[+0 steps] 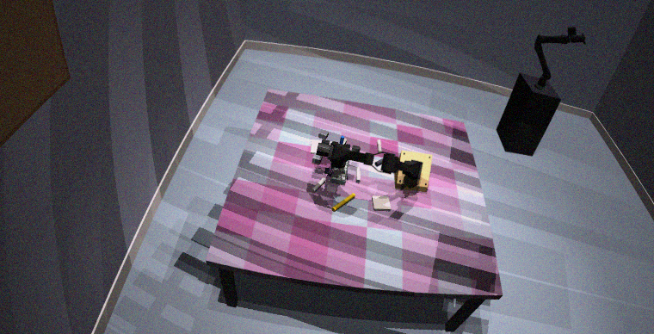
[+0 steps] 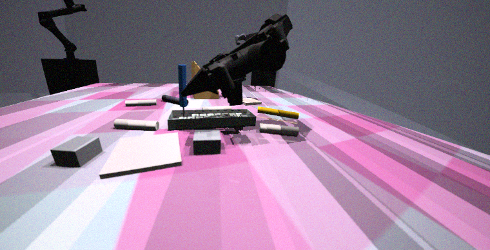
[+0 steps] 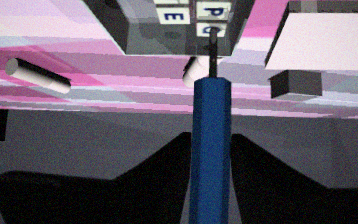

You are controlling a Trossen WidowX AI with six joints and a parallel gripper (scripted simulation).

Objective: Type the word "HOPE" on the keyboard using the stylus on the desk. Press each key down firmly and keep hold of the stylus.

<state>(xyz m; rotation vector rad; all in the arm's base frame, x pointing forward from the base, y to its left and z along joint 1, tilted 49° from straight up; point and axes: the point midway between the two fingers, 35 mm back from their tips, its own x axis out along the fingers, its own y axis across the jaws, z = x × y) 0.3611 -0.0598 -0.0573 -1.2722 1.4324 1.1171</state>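
The white flat plate is 100 mm ahead of my gripper tip, 60 mm to the right of it and 80 mm below it. Also, from my gripper tip: black cylinder (240 mm behind, 20 mm to the right, 70 mm below); then yellow cylinder (40 mm behind, 300 mm to the left, 70 mm below); then blue stylus (20 mm below).
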